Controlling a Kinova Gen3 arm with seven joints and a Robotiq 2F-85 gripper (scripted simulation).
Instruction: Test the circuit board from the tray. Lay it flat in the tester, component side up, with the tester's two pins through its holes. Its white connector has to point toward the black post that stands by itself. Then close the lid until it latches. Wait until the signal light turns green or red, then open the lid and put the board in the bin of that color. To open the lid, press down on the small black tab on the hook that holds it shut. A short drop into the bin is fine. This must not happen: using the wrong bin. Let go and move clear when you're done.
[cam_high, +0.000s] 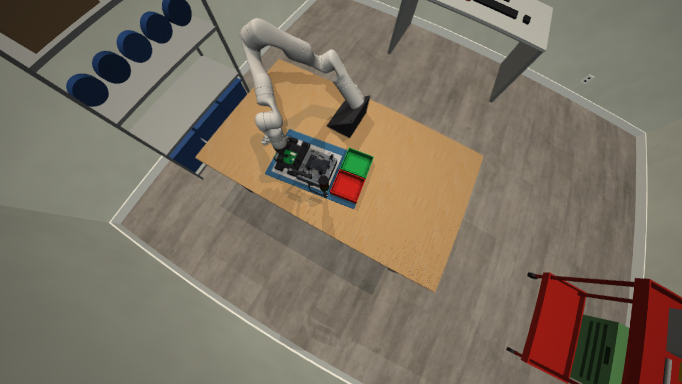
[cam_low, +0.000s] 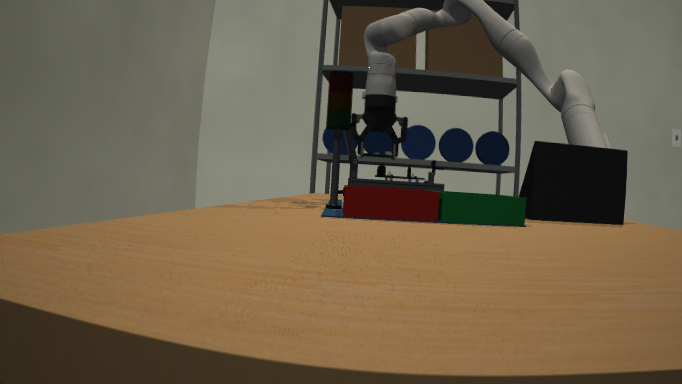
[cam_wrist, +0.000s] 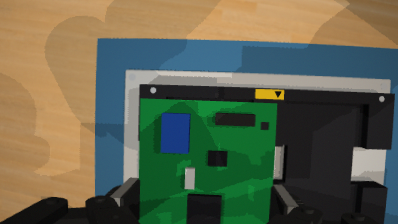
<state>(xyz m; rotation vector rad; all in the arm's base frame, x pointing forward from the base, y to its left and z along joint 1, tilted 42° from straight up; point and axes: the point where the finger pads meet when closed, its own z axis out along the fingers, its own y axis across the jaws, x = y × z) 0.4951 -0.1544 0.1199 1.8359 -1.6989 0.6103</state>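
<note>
My gripper is now 7 cm short of the tester lid, 18 cm to the right of it and 6 cm below it. Also, from my hand: green circuit board right at my hand; then red bin 3 cm behind, 37 cm to the left, 11 cm below; then green bin 18 cm behind, 35 cm to the left, 11 cm below.
</note>
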